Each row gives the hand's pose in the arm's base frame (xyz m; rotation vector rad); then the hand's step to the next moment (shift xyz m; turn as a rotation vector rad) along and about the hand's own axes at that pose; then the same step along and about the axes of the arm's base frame.
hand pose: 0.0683 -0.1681 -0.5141 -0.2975 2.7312 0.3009
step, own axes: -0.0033 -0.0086 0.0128 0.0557 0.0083 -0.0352
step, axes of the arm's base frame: 0.0095 -0.0045 -0.0118 -0.0646 -0.0100 0.0117
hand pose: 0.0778 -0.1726 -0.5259 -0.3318 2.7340 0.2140
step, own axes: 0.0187 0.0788 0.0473 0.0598 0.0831 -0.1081
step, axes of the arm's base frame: -0.0207 0.0810 -0.0424 -0.1130 0.0470 0.0848
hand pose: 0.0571 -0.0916 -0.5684 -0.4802 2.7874 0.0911
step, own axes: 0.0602 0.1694 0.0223 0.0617 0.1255 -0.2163
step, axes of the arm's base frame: -0.1044 0.1430 -0.0383 -0.1605 0.0740 0.1874
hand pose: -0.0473 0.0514 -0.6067 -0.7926 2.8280 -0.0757
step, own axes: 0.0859 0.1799 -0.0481 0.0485 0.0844 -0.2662
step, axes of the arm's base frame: -0.1733 0.1089 0.0129 -0.1389 0.0455 0.2428
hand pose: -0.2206 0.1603 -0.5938 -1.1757 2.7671 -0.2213
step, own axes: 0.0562 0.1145 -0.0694 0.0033 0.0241 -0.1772
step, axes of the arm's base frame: -0.1313 0.0439 0.0437 -0.0499 0.0292 0.1693
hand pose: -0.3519 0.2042 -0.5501 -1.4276 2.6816 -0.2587
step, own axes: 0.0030 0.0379 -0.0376 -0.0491 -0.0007 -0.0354
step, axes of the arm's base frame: -0.0386 0.0223 0.0296 0.0223 0.0441 0.0350
